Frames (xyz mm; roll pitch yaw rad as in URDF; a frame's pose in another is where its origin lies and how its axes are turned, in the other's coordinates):
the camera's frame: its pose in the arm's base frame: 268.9 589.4 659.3 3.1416 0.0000 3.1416
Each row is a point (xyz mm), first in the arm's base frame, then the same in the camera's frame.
Working: the arm's base frame: its pose in the camera's frame: 268.9 -589.4 659.3 -3.1416 0.0000 -3.1416

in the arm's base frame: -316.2 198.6 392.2
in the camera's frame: 585.1 -390.8 267.1
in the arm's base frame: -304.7 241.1 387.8
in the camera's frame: 573.6 -348.3 271.5
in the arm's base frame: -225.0 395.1 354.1
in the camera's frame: 493.9 -194.3 305.2
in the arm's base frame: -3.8 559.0 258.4
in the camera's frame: 272.7 -30.4 400.9
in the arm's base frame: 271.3 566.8 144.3
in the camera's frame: -2.4 -22.6 515.0
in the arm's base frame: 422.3 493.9 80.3
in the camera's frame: -153.4 -95.5 579.0
